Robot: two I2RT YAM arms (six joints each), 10 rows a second.
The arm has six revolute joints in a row. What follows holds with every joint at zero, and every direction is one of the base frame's.
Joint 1 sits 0.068 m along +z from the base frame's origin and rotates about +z.
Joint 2 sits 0.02 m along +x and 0.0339 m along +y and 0.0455 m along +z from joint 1 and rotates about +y.
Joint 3 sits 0.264 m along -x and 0.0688 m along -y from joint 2 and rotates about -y.
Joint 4 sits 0.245 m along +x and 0.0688 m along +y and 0.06 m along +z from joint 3 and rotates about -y.
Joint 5 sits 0.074 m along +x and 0.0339 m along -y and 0.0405 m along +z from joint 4 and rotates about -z.
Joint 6 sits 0.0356 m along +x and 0.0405 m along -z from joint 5 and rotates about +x.
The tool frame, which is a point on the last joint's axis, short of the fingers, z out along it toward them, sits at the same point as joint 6; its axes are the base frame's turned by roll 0, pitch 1.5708 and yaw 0 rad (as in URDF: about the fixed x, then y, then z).
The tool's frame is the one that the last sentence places.
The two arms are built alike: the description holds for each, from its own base.
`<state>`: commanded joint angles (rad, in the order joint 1, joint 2, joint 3, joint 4, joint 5, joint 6); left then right.
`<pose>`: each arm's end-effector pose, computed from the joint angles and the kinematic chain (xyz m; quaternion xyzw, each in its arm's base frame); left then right.
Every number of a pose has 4 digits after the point. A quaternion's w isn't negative.
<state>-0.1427 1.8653 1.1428 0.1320 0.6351 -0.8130 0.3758 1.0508 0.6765 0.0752 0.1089 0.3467</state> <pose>0.3982 -0.0786 0.1920 -0.1369 0.8399 -0.4503 0.2704 0.2278 0.0857 0.2766 0.0206 0.8038 0.1686 0.5702</pose>
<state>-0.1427 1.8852 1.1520 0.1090 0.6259 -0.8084 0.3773 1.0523 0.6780 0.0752 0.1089 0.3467</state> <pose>0.4002 -0.0786 0.1851 -0.1441 0.8462 -0.4422 0.2601 0.2280 0.0862 0.2768 0.0200 0.8038 0.1691 0.5701</pose>
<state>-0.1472 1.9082 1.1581 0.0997 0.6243 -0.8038 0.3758 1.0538 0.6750 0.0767 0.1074 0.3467</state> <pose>0.4019 -0.0806 0.1772 -0.1458 0.8511 -0.4381 0.2498 0.2282 0.0859 0.2756 0.0201 0.8047 0.1687 0.5689</pose>
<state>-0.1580 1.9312 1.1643 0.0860 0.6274 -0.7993 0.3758 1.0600 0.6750 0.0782 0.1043 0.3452</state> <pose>0.4026 -0.0853 0.1690 -0.1446 0.8567 -0.4358 0.2351 0.2291 0.0864 0.2744 0.0185 0.8061 0.1687 0.5669</pose>
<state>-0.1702 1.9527 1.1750 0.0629 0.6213 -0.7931 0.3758 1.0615 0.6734 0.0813 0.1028 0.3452</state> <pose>0.4033 -0.0903 0.1619 -0.1447 0.8635 -0.4295 0.2214 0.2293 0.0865 0.2738 0.0180 0.8062 0.1693 0.5667</pose>
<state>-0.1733 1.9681 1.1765 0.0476 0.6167 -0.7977 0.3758 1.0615 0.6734 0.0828 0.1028 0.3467</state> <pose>0.4031 -0.0915 0.1550 -0.1520 0.8678 -0.4244 0.2088 0.2294 0.0866 0.2739 0.0187 0.8057 0.1700 0.5671</pose>
